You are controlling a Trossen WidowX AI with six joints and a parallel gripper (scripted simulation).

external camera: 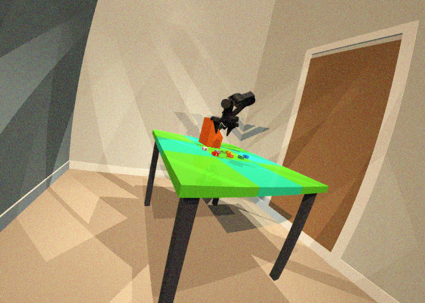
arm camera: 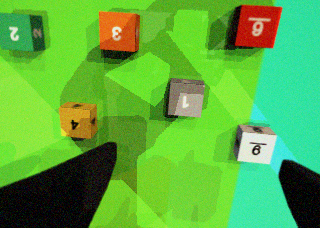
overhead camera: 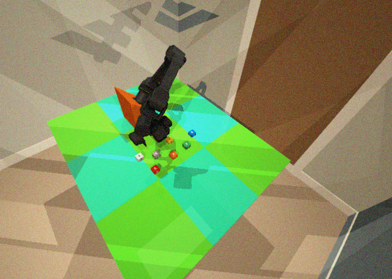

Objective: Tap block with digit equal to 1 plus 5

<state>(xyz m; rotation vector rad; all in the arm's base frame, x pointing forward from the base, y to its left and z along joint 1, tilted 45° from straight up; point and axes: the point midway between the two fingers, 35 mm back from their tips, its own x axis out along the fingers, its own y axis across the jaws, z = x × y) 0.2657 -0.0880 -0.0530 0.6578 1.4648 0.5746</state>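
Now: the red block 60 mm ahead of my gripper tip, 50 mm to the right of it and 110 mm below it. From my gripper tip the other things lie so: grey block: 110 mm below; then orange block: 60 mm ahead, 70 mm to the left, 110 mm below; then white block: 50 mm behind, 70 mm to the right, 110 mm below.
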